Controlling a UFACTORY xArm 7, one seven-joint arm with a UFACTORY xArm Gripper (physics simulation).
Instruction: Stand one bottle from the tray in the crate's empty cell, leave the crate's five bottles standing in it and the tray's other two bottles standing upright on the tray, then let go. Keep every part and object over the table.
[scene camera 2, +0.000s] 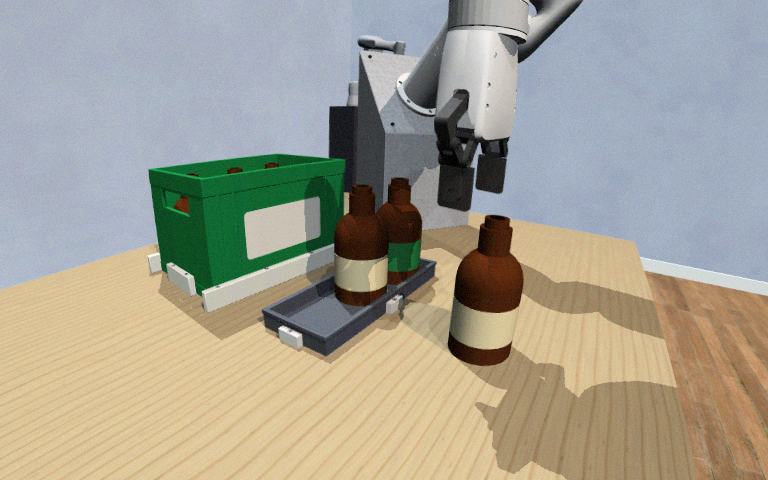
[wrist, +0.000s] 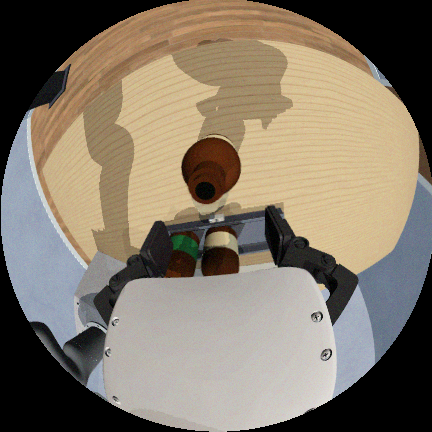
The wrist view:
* gripper: 214, 227
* green-label bottle: 182, 261
